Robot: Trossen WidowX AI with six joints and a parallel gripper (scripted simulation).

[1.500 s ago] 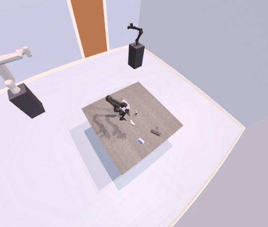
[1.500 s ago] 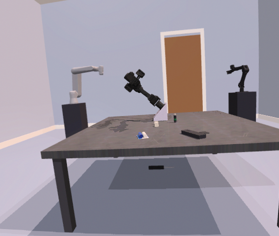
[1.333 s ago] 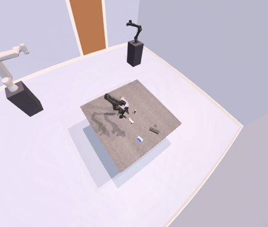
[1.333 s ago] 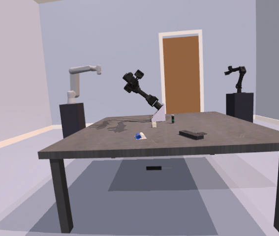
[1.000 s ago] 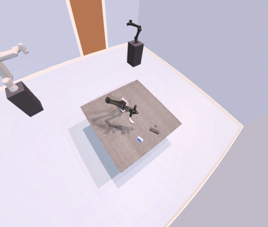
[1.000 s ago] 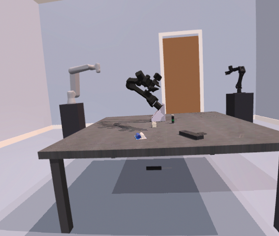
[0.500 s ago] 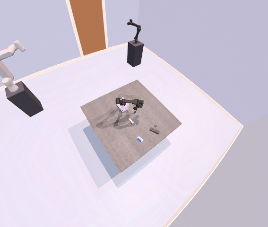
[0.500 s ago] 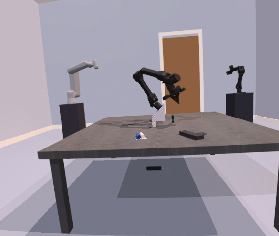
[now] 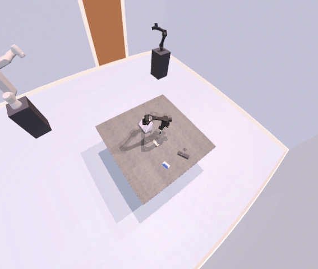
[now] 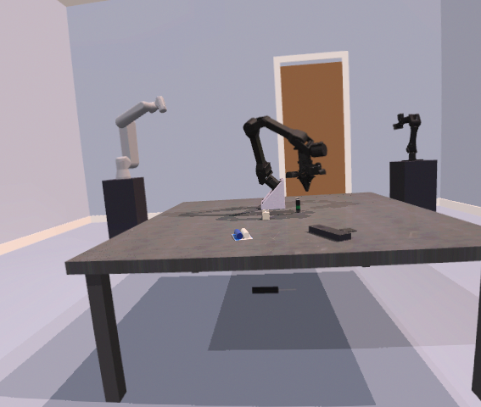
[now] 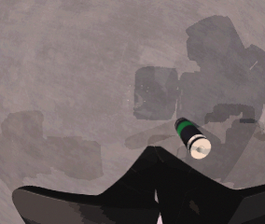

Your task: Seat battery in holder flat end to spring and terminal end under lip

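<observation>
Right now my gripper tip is 6 cm above the battery and 5 cm to the left of it. Round my gripper tip: flat black block 47 cm ahead, 8 cm below, 2 cm to the right.
</observation>
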